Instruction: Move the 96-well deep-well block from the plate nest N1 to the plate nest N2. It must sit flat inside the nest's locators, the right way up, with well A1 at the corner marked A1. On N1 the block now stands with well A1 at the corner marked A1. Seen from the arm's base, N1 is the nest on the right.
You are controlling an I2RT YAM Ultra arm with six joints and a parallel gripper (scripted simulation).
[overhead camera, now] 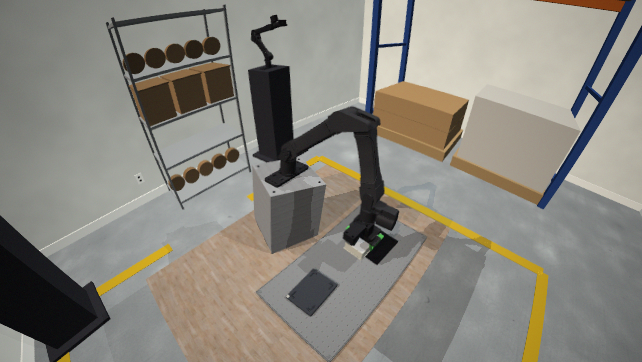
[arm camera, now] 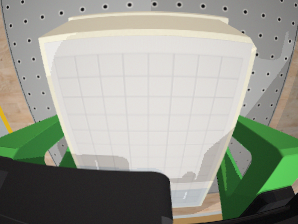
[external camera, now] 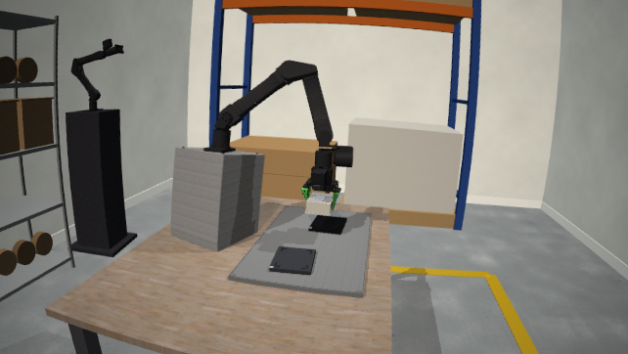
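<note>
Now: hand 3 cm short of the black nest N2, 10 cm to the right of it and 10 cm above it. The rest, counted from my hand: plate nest N1: 7 cm behind, 24 cm to the right, 10 cm below; then white deep-well block: 1 cm above.
</note>
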